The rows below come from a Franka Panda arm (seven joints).
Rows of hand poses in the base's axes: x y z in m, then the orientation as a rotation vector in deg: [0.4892, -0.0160, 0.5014, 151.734, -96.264, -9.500]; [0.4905, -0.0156, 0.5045, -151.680, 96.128, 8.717]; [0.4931, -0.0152, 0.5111, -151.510, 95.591, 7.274]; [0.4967, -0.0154, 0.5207, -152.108, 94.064, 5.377]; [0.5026, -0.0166, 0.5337, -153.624, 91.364, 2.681]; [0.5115, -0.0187, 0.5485, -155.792, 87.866, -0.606]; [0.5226, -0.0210, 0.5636, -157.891, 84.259, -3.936]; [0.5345, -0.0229, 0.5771, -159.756, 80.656, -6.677]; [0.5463, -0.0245, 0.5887, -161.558, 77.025, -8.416]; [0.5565, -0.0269, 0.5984, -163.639, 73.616, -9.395]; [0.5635, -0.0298, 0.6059, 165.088, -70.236, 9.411]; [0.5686, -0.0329, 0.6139, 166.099, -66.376, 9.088]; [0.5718, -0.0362, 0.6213, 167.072, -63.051, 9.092]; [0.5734, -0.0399, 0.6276, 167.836, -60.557, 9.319]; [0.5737, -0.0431, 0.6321, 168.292, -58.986, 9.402]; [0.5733, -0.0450, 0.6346, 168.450, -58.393, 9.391]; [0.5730, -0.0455, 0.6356, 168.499, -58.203, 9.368]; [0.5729, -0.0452, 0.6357, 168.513, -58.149, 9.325]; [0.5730, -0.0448, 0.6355, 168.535, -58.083, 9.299]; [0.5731, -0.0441, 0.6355, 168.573, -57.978, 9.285]
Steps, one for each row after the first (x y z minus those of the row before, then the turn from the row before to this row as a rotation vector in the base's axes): [0.0013, 0.0004, 0.0031, -0.037, -0.562, 0.041]; [0.0026, 0.0004, 0.0066, -0.060, -1.038, 0.206]; [0.0036, -0.0002, 0.0096, -0.300, -1.244, 1.008]; [0.0059, -0.0012, 0.0130, -0.727, -1.601, 1.961]; [0.0089, -0.0021, 0.0148, -1.146, -1.802, 2.615]; [0.0111, -0.0023, 0.0151, -1.196, -1.803, 2.650]; [0.0119, -0.0019, 0.0135, -0.953, -1.505, 2.578]; [0.0118, -0.0016, 0.0116, -0.678, -0.927, 2.578]; [0.0102, -0.0024, 0.0097, -0.832, -0.301, 2.503]; [0.0070, -0.0029, 0.0075, -0.725, 0.305, 2.307]; [0.0051, -0.0031, 0.0080, -0.554, 0.447, 2.493]; [0.0032, -0.0033, 0.0074, -0.378, 0.155, 2.192]; [0.0016, -0.0037, 0.0063, -0.253, -0.047, 1.662]; [0.0003, -0.0032, 0.0045, -0.153, 0.008, 1.042]; [-0.0004, -0.0019, 0.0025, -0.060, 0.032, 0.390]; [-0.0003, -0.0005, 0.0010, -0.017, 0.023, 0.124]; [-0.0001, 0.0003, 0.0001, 0.001, 0.029, 0.035]; [0.0001, 0.0004, -0.0002, 0.001, 0.018, 0.044]; [0.0001, 0.0007, 0.0000, 0.001, 0.010, 0.072]
